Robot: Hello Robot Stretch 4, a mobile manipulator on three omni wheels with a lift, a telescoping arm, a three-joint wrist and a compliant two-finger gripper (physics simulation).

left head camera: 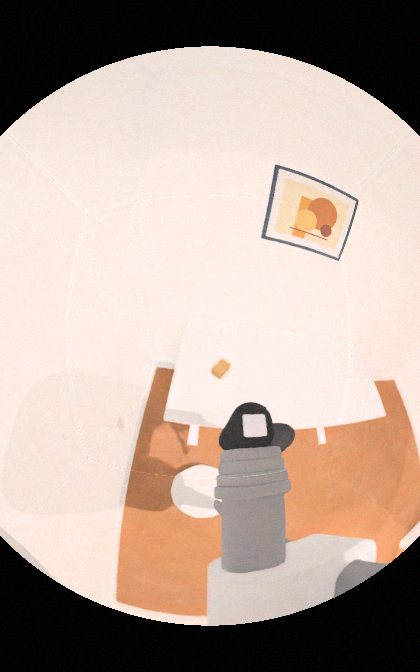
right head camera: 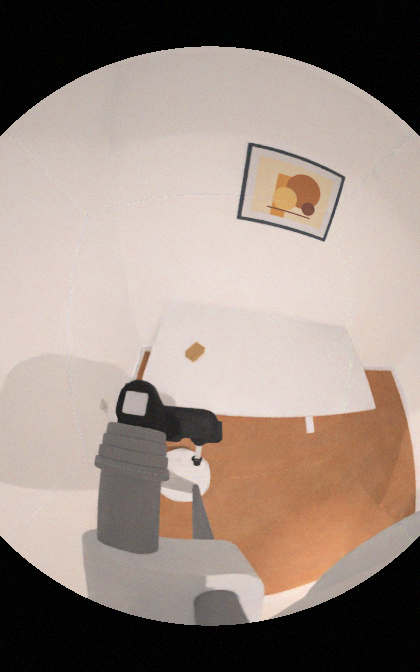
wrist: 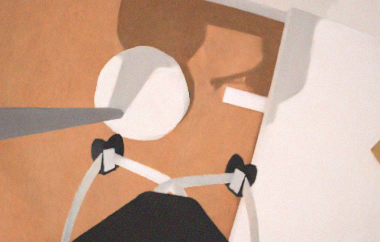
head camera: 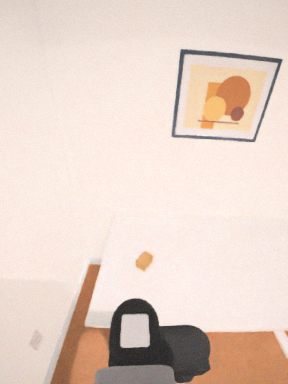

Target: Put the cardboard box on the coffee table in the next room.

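Seen in the pictures: gripper, fingertip midpoint: (wrist: 175, 157); robot's base, link origin: (wrist: 146, 95).
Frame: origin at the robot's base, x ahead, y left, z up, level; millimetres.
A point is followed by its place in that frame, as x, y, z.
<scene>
The small brown cardboard box (head camera: 144, 261) {646, -52, 743} (left head camera: 220, 369) (right head camera: 195, 352) lies on the white table (head camera: 225, 295) {468, -459, 693} (left head camera: 300, 380) (right head camera: 275, 370) (wrist: 320, 175) {497, -123, 693}, towards its left end. In the wrist view a corner of the box (wrist: 376, 150) {616, -48, 709} shows at the right edge. My gripper (wrist: 175, 157) {175, -87, 893} is open and empty, with its two dark fingertips well apart. It points down over the floor beside the table's near edge, away from the box. In the head view and left head view the wrist hides the fingers; in the right head view a fingertip shows below the wrist. No coffee table can be made out.
A white round shape (left head camera: 192, 492) (right head camera: 185, 487) (wrist: 150, 95) {43, -1, 187} is low down below the gripper. A table leg (left head camera: 321, 435) (right head camera: 310, 424) (wrist: 245, 99) stands under the near edge. A wall runs close along the left, and a framed picture (head camera: 215, 107) {1094, -457, 1507} (left head camera: 306, 220) (right head camera: 285, 197) hangs behind the table.
</scene>
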